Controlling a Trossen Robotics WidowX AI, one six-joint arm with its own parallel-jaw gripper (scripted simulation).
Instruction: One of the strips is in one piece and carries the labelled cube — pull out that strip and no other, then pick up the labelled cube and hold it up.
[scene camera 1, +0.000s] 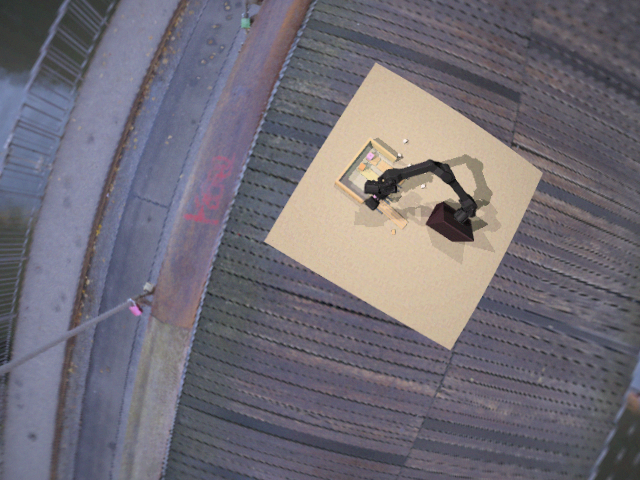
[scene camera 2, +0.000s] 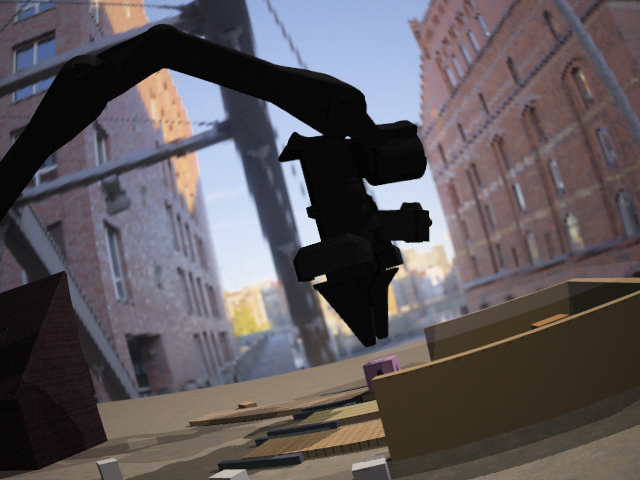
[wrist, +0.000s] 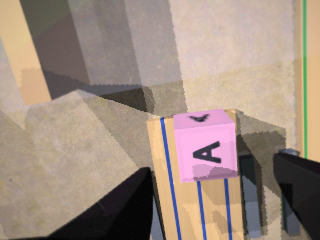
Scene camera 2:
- gripper: 377, 342
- tray: 551, 346
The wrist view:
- gripper: 211, 170
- dark bar: 246, 162
